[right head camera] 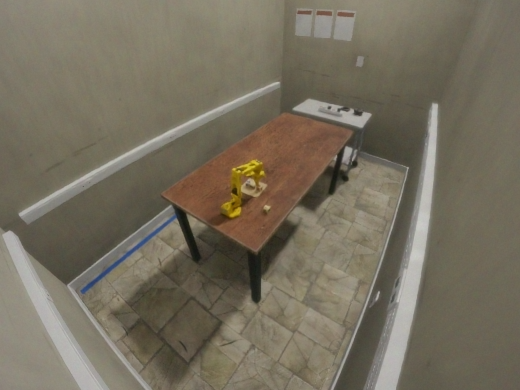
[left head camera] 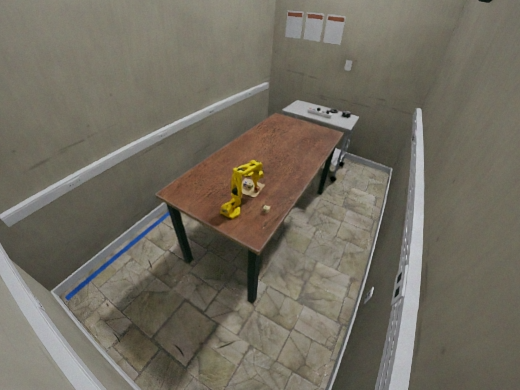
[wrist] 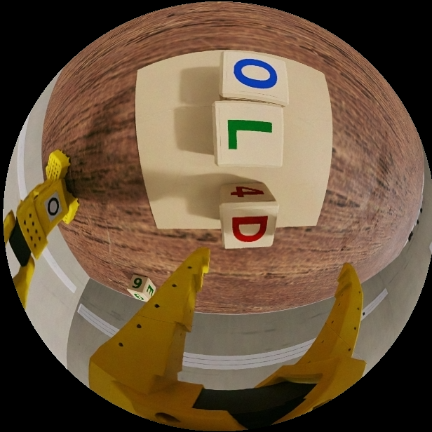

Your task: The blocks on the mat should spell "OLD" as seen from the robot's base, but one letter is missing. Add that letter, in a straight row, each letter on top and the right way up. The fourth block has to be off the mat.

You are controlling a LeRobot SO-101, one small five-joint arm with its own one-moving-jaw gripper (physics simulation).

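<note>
In the wrist view, three blocks stand in a near-straight row on the cream mat (wrist: 305, 175) (left head camera: 249, 193): blue O block (wrist: 255, 73), green L block (wrist: 250, 131) and red D block (wrist: 248, 227), with those letters on top. O and L are close together; the gap from L to D is wider. A 4 shows on D's side facing L. D stands at the mat's edge; its footing there is hidden. The fourth block (wrist: 141, 287) (left head camera: 266, 208) (right head camera: 267, 208), showing 9 and E, lies off the mat. My gripper (wrist: 275, 260) is open and empty, with its tips drawn below D.
The robot's yellow base (wrist: 52, 206) (left head camera: 230, 209) (right head camera: 231, 209) stands beside the mat, at the left in the wrist view. The wooden table (left head camera: 290, 145) (right head camera: 300, 145) has a near edge close to the fourth block. A white cart (left head camera: 295, 106) stands beyond the table's far end.
</note>
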